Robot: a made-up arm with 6 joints.
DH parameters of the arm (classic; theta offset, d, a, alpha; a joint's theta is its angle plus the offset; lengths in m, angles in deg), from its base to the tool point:
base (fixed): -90 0.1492 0 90
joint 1: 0 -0.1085 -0.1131 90
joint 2: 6.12 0 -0.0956 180
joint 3: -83.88 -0.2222 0.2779 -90
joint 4: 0 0.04 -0.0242 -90
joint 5: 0 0.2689 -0.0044 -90
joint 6: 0 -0.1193 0.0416 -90
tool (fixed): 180 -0.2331 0 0
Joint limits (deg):
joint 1: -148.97..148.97
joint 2: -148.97..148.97
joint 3: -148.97..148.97
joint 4: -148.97..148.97
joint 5: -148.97..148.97
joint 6: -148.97..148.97
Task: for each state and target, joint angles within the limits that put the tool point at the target. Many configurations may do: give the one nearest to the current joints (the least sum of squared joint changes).
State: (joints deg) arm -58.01 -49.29 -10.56 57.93 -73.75 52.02
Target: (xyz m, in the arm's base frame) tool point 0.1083 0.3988 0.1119
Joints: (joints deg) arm -97.29 -32.73 -29.66 51.24 -69.66 61.51
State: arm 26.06 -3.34 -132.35 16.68 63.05 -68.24
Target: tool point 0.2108 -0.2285 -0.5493
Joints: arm 60.04 24.23 -148.97 24.50 58.05 -73.79
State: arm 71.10 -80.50 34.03 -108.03 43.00 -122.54
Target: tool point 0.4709 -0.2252 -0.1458
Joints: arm 67.39 -100.42 57.82 -92.17 35.68 -141.05
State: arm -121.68 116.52 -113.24 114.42 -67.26 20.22
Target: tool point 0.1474 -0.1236 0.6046
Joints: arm -142.89 95.41 -110.41 77.59 -52.80 28.98
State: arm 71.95 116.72 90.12 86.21 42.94 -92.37
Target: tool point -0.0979 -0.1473 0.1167
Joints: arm 54.91 128.19 67.08 83.22 44.35 -110.79
